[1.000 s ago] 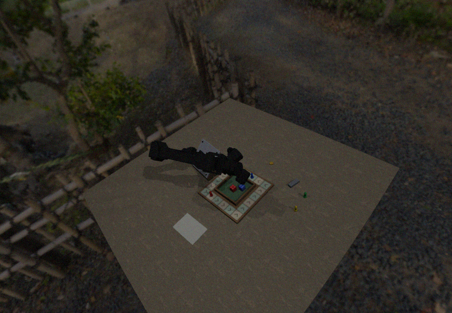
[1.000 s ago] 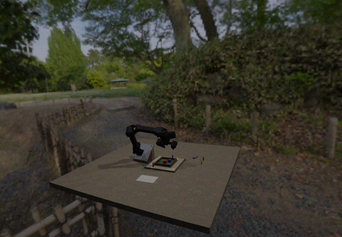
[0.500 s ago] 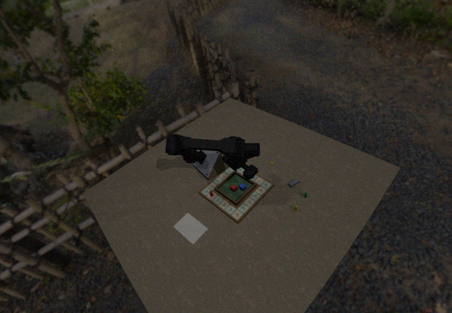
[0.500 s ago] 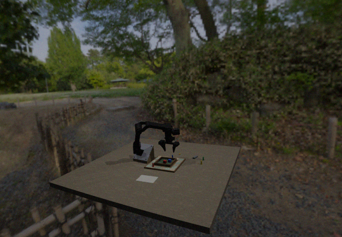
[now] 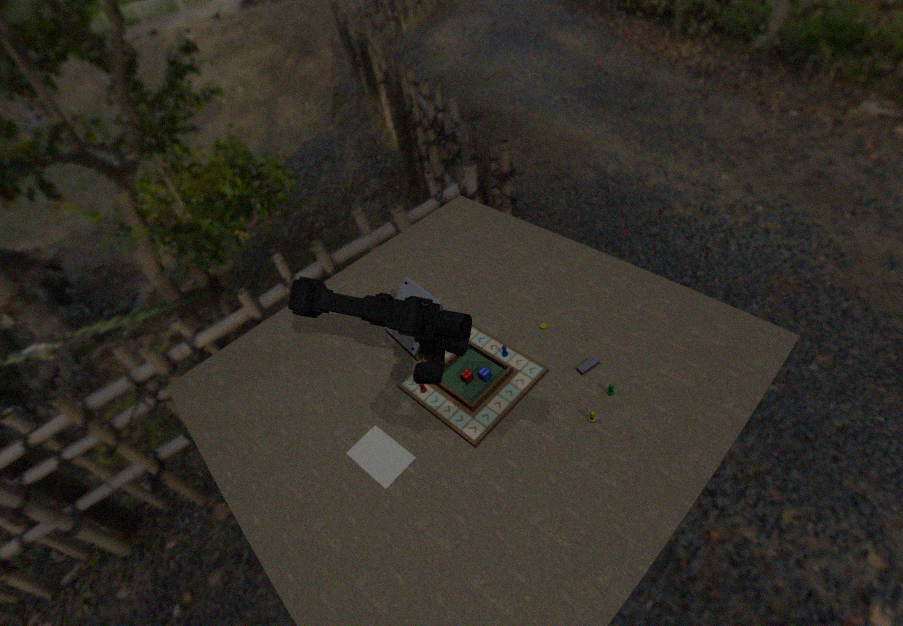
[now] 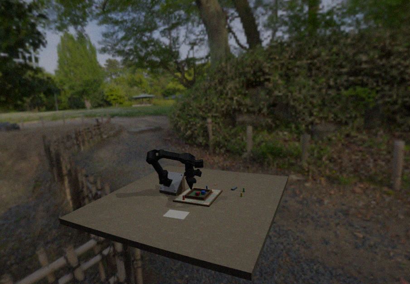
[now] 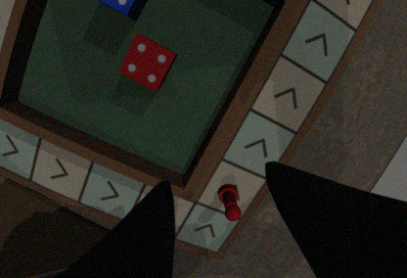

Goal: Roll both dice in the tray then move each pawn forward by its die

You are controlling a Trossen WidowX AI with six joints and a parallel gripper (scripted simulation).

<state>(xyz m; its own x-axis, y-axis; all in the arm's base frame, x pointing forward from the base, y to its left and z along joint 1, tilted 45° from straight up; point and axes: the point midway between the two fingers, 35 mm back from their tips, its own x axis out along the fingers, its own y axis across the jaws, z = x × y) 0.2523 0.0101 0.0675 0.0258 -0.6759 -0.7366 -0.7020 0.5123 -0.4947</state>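
Right now the red pawn is 40 mm behind my gripper tip, 50 mm to the right of it and 60 mm below it. Also, from my gripper tip: white sheet: 40 mm ahead, 230 mm to the right, 90 mm below; then blue pawn: 20 mm ahead, 180 mm to the left, 60 mm below; then green tray: 20 mm ahead, 70 mm to the left, 80 mm below.
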